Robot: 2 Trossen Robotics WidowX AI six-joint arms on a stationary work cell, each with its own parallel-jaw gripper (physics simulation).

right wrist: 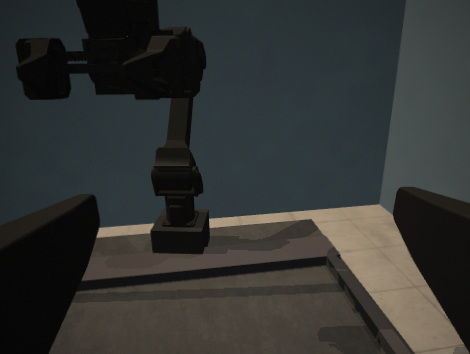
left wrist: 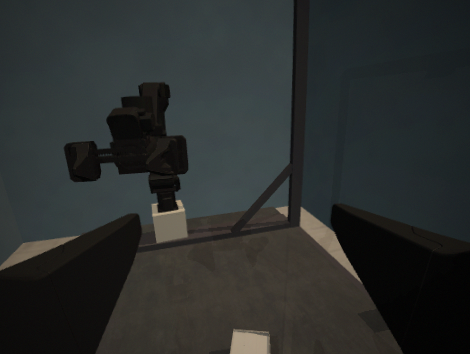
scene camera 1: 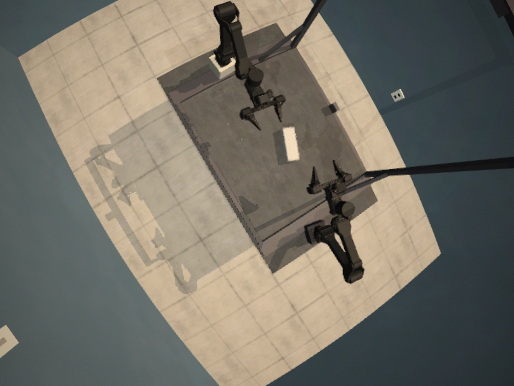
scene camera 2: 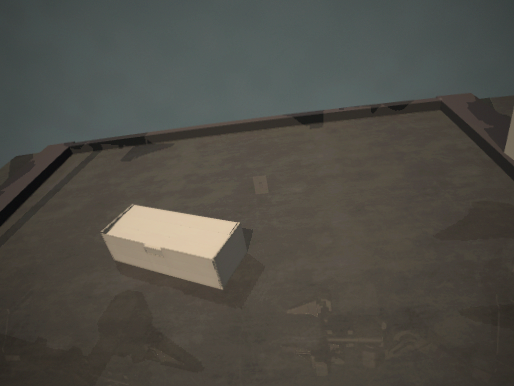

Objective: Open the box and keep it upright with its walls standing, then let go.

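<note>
A closed cream-white box (scene camera 1: 291, 144) (scene camera 2: 175, 230) stands upright on the table. Its lid lies flat, with a small tab at the long front edge and thin dark gaps along the short ends in scene camera 2. Part of the box (left wrist: 250, 343) shows at the bottom of the left wrist view. My left gripper (scene camera 1: 324, 165) (left wrist: 237, 218) is open and empty, below and to the right of the box in scene camera 1. My right gripper (scene camera 1: 270, 124) (right wrist: 248, 205) is open and empty, up and to the left of the box there. The box does not show in the right wrist view.
The dark table (scene camera 1: 225, 165) (scene camera 2: 350, 200) has a raised rim (scene camera 2: 200, 131) (right wrist: 210, 272). A white block (left wrist: 170, 225) sits under the right arm's base, and a dark block (right wrist: 180, 239) under the left arm's base. A dark frame post (left wrist: 298, 125) rises at the table's corner.
</note>
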